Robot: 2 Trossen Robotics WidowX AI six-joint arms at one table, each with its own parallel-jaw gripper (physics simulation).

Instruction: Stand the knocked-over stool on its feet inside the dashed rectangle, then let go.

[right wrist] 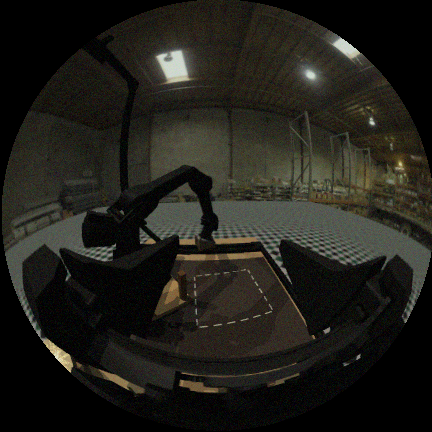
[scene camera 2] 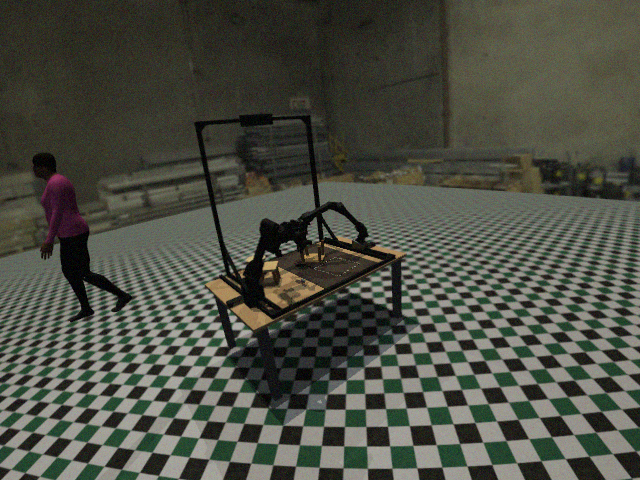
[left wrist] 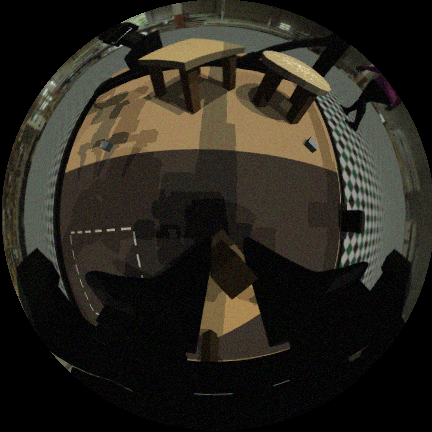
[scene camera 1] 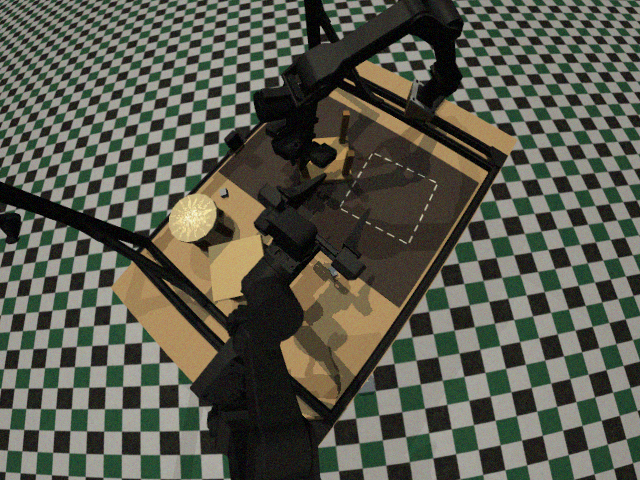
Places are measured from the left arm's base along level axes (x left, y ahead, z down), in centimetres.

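Pixels of known places: left gripper, fingertip midpoint: [scene camera 2: 299, 252] [left wrist: 227, 242] [scene camera 1: 297, 167]; right gripper, fingertip midpoint: [right wrist: 230, 243] [scene camera 2: 303, 229] [scene camera 1: 347, 191]; left arm's base, origin of the base link: [right wrist: 204, 236] [scene camera 2: 360, 240] [scene camera 1: 424, 96]; right arm's base, origin of the base link: [scene camera 2: 251, 282] [scene camera 1: 234, 388].
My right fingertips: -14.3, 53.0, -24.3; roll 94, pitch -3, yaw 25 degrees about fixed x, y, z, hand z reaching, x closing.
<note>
Ahead of a thing's pixels: the offset from my right fingertips to its top centre, as dx, dy, dz.
The knocked-over stool @(-11.8, -25.1, +18.4) [scene camera 1: 334, 164] [right wrist: 171, 298] [left wrist: 225, 312] has a tan square seat and dark brown legs. It lies tilted on the dark mat just left of the dashed rectangle [scene camera 1: 405, 167] [left wrist: 100, 231] [right wrist: 196, 300], with two legs sticking up. My left gripper [scene camera 1: 313, 159] [left wrist: 227, 242] is over the stool and shut on one of its legs @(-15.8, -16.9, +18.4) [left wrist: 231, 271]. My right gripper [scene camera 1: 328, 224] [right wrist: 230, 243] is open and empty. It hovers in front of the rectangle, apart from the stool.
A round-topped stool @(-38.4, +6.4, +20.1) [scene camera 1: 192, 217] [left wrist: 296, 72] and a square-topped stool @(-21.5, +15.2, +20.1) [scene camera 1: 234, 267] [left wrist: 189, 52] stand upright at the tan end of the table. Two small grey cubes @(-39.8, -5.9, +29.9) [scene camera 1: 224, 192] @(+0.2, +8.5, +29.8) [scene camera 1: 333, 271] lie on the table. A black frame borders it.
</note>
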